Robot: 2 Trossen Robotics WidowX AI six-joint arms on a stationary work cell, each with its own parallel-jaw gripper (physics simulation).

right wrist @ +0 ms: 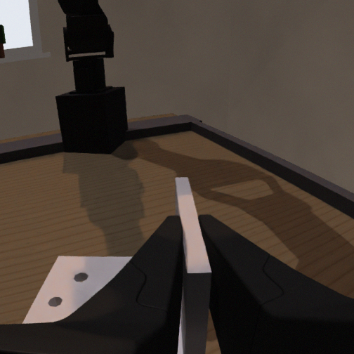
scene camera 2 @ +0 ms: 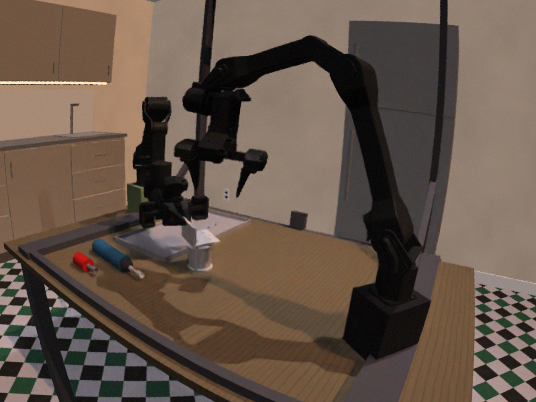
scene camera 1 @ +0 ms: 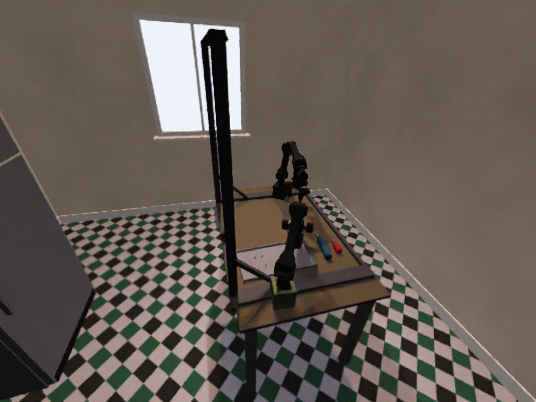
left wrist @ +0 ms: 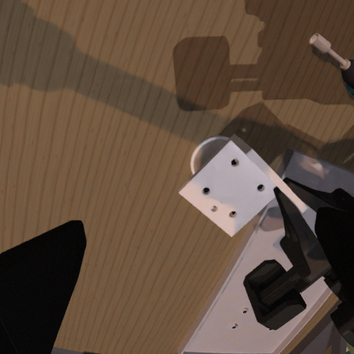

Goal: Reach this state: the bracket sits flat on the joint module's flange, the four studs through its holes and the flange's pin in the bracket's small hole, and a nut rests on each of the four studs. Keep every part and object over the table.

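Frame: origin at the left arm's base, x ahead, y right, z down, level; metres.
Seen in the pictures: left gripper, fingertip midpoint: (scene camera 2: 216, 192) (scene camera 1: 294, 200); right gripper, fingertip midpoint: (scene camera 2: 187, 223); left arm's base at its link origin: (scene camera 2: 392, 294) (scene camera 1: 280, 184); right arm's base at its link origin: (scene camera 2: 144, 184) (scene camera 1: 283, 284).
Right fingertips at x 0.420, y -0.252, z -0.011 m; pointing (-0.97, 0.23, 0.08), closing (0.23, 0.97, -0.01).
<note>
Offsets run from my right fingertips to a thing's top centre. "spot": to the spot under its first point.
The white L-shaped bracket (scene camera 2: 205, 238) (left wrist: 232, 187) (right wrist: 192, 240) has its holed plate roughly level and its other wall upright. My right gripper (left wrist: 281, 184) (right wrist: 188, 227) is shut on that upright wall. The holed plate is above the white joint module @[dx +0.015, dy +0.031, dz +0.047 m] (scene camera 2: 200, 259) (left wrist: 210, 152), which stands on the table; in the left wrist view the plate is offset, and part of the module's round rim shows beside it. Contact between them and the studs cannot be made out. My left gripper (scene camera 2: 217, 192) is open and empty, high above the bracket. Small dark nuts (left wrist: 245, 310) lie in the tray.
The shallow grey tray @[spot: dx +0.111, dy -0.100, dz +0.114 m] (scene camera 2: 145, 252) (left wrist: 216, 300) lies behind the module in scene camera 2. A blue driver @[spot: dx +0.099, dy -0.200, dz +0.082 m] (scene camera 1: 324, 247) (scene camera 2: 110, 254) and a red-handled tool @[dx +0.033, dy -0.262, dz +0.087 m] (scene camera 1: 337, 247) (scene camera 2: 82, 261) lie near the table's edge. The right arm reaches over the tray.
</note>
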